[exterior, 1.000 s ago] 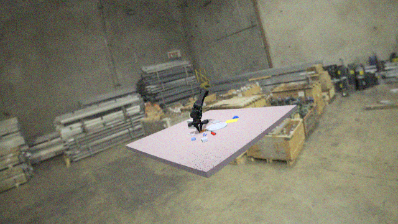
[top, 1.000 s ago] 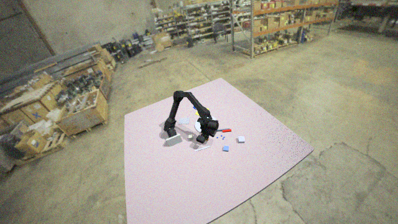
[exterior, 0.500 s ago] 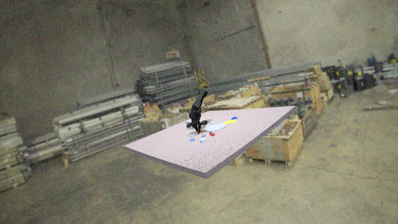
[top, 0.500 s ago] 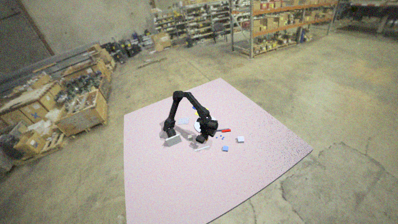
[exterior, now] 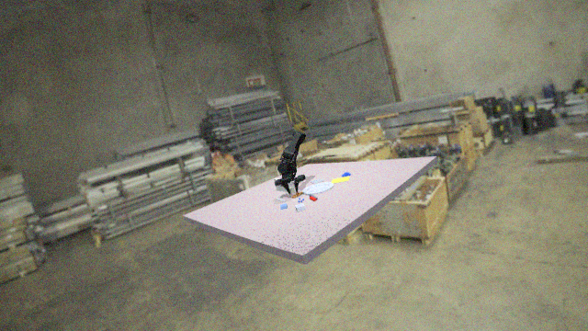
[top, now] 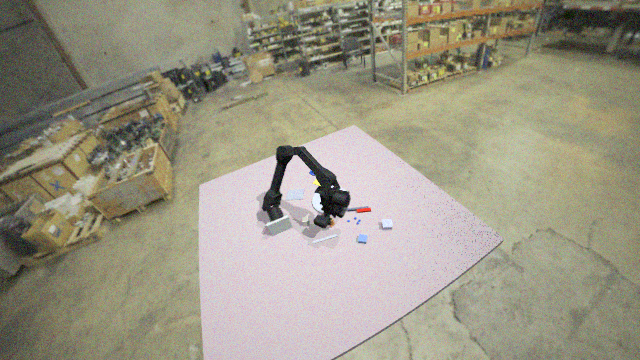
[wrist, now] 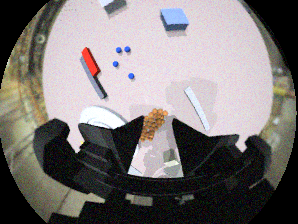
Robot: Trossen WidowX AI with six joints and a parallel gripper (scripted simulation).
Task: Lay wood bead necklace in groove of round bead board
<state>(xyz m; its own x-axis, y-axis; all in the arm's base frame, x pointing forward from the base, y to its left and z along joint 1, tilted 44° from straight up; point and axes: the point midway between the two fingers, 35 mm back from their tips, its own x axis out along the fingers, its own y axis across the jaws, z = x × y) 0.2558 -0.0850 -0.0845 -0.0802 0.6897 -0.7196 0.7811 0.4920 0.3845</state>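
Right now my gripper tip is 6 cm to the left of the white stick, 6 cm past it and 3 cm above it. From my gripper tip the other things lie so: cream cube: 12 cm behind, 6 cm to the left, 1 cm below; then red-handled tool: 16 cm ahead, 2 cm to the left, 2 cm below; then blue block: 14 cm to the right, 10 cm ahead, 2 cm below.
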